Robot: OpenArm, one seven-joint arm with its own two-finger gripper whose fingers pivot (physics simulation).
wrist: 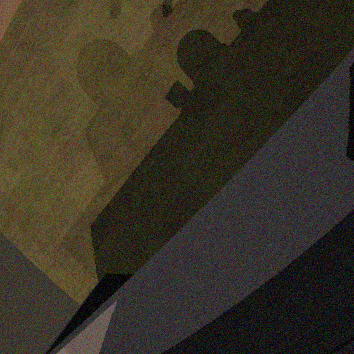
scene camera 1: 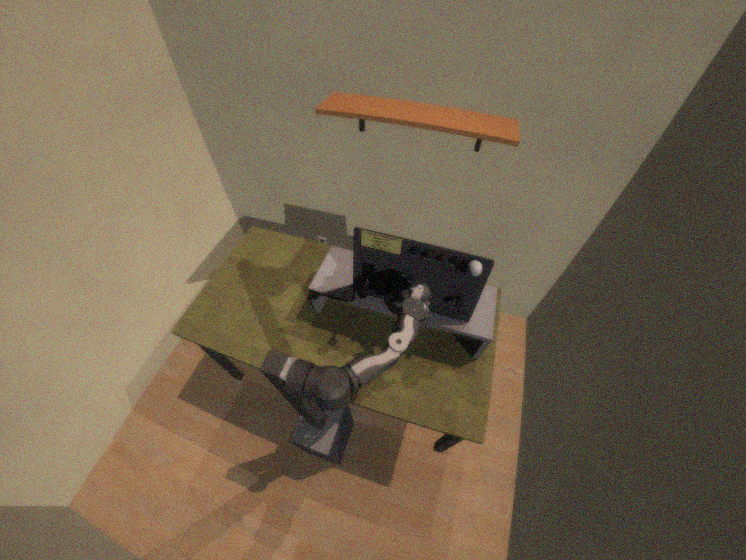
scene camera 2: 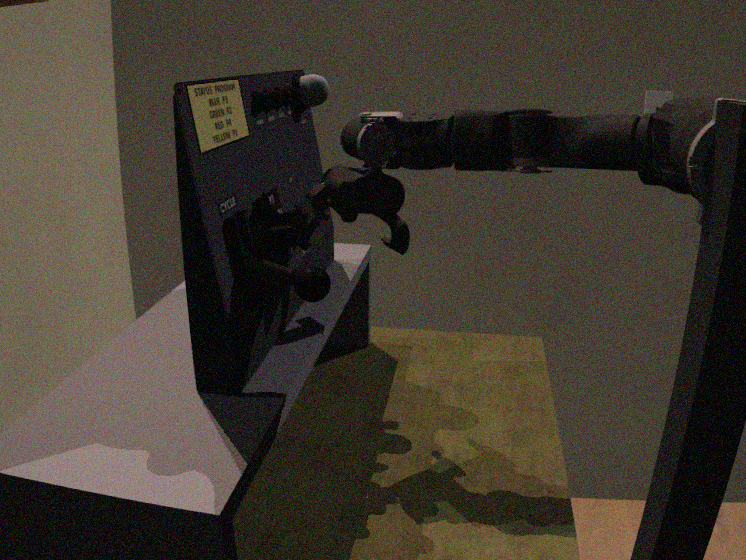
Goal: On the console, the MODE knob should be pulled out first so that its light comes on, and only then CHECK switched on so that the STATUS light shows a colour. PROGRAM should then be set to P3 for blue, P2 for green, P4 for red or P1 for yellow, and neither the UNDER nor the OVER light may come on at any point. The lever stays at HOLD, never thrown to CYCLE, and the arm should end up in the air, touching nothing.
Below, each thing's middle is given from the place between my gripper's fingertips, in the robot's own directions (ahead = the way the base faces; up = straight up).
Labels:
My hand is 80 mm short of the console (scene camera 2: 245,145), 70 mm below it and 20 mm to the right of it. From my hand the other things lie so: lever (scene camera 2: 312,283) 200 mm to the left, 30 mm ahead, 20 mm above.

